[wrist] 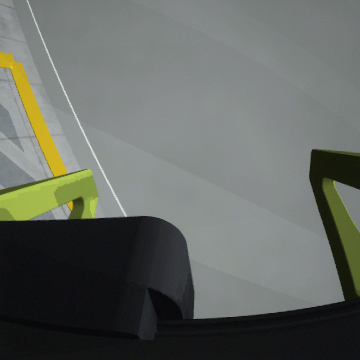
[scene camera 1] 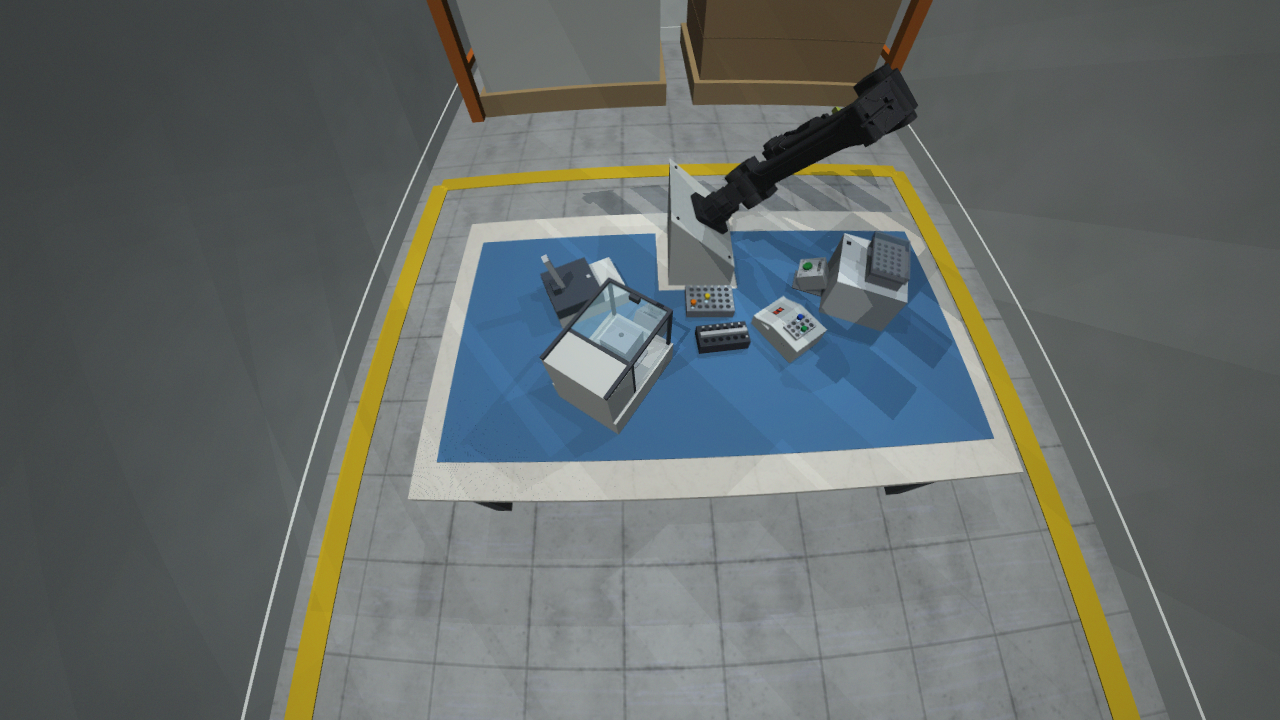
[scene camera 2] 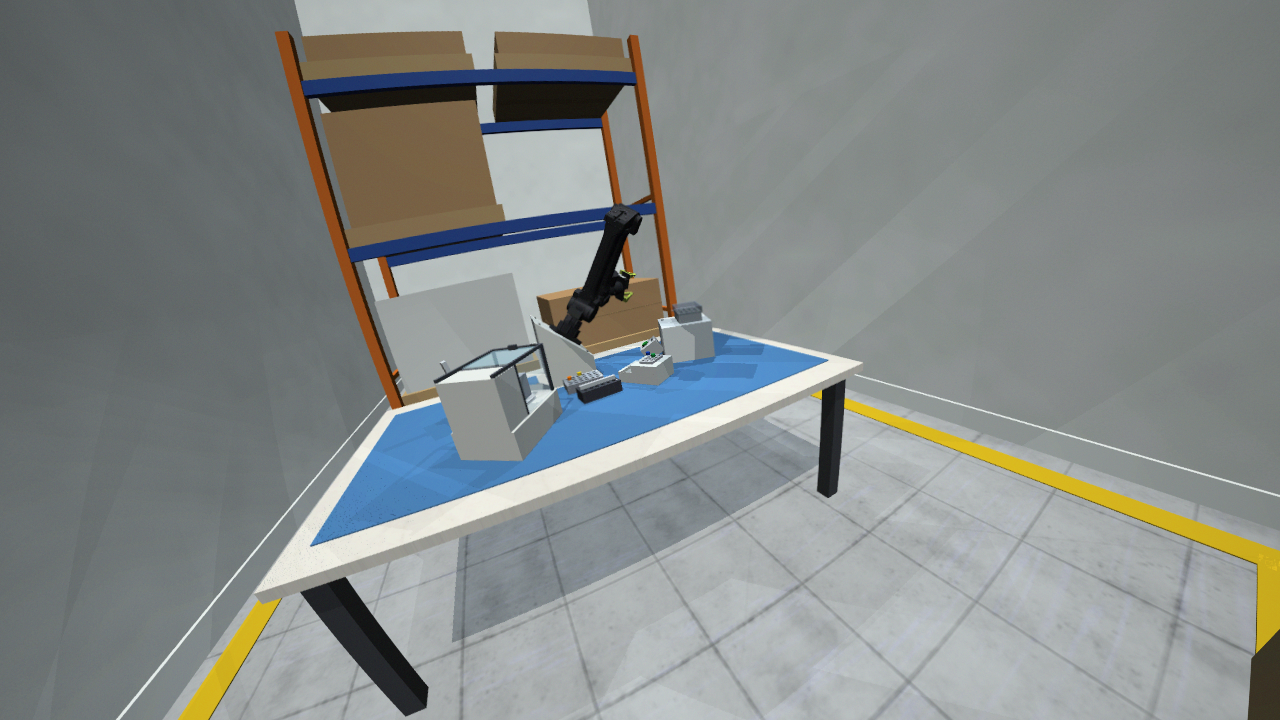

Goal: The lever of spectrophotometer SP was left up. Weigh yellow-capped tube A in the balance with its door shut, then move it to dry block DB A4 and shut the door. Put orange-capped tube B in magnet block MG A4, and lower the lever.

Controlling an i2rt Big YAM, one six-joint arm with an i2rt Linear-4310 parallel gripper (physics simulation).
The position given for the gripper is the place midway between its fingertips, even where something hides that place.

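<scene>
Open and holding nothing, the gripper (wrist: 200, 172) shares the scene with a balance (scene camera 1: 605, 361), which can also be found at (scene camera 2: 499, 405). A grey block with bore grid (scene camera 1: 867, 284) (scene camera 2: 688, 336) is there as well, and so is a green-button box (scene camera 1: 811, 277).
</scene>
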